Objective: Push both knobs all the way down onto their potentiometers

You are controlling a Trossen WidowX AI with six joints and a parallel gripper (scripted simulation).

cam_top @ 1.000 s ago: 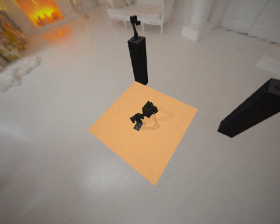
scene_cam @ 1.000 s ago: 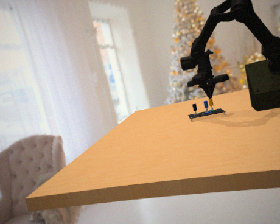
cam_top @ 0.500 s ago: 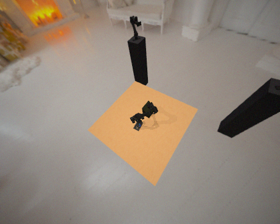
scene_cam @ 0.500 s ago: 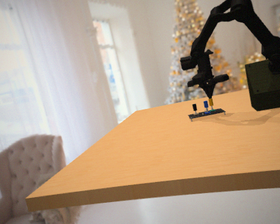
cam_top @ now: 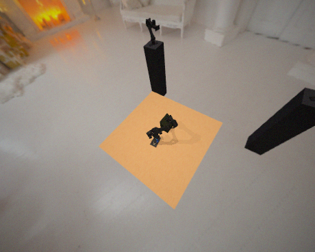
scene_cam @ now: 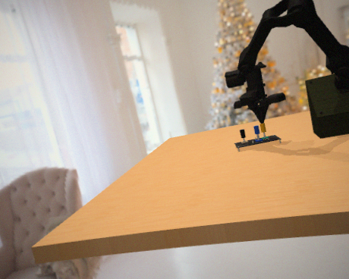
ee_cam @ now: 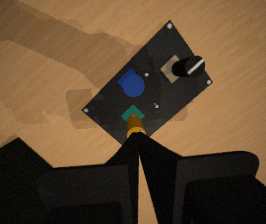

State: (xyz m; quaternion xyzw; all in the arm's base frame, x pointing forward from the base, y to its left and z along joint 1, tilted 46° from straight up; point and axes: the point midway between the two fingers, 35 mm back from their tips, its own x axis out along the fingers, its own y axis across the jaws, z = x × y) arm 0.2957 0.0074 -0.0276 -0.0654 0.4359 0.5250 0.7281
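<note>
Now: gripper tip 80 mm short of the black knob, 20 mm to the right of it and 20 mm above it. From my gripper tip the other things lie so: yellow knob 10 mm below.
</note>
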